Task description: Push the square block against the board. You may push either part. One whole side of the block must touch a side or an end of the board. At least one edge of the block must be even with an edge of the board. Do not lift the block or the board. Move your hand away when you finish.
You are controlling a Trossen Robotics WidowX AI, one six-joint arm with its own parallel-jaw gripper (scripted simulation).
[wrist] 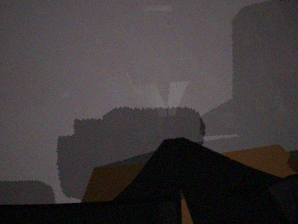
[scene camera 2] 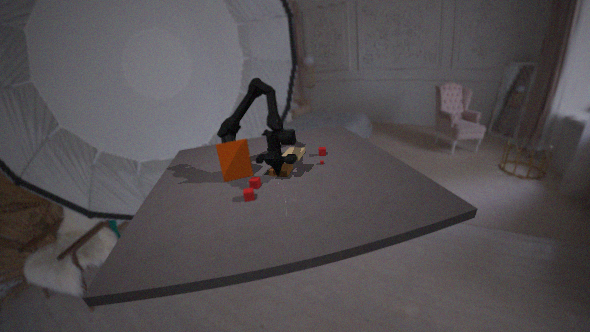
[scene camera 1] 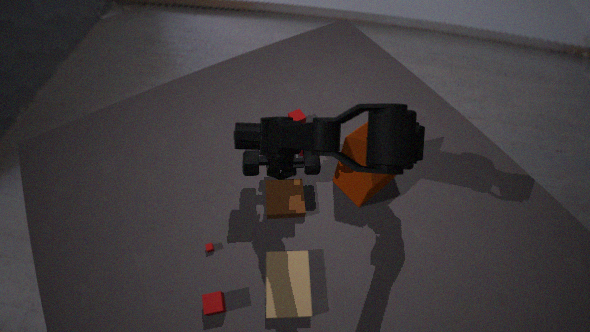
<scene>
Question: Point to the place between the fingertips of my gripper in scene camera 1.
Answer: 280,178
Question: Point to a square block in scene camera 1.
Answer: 284,198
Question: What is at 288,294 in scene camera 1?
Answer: A board.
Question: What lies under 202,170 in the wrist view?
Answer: My gripper.
</scene>
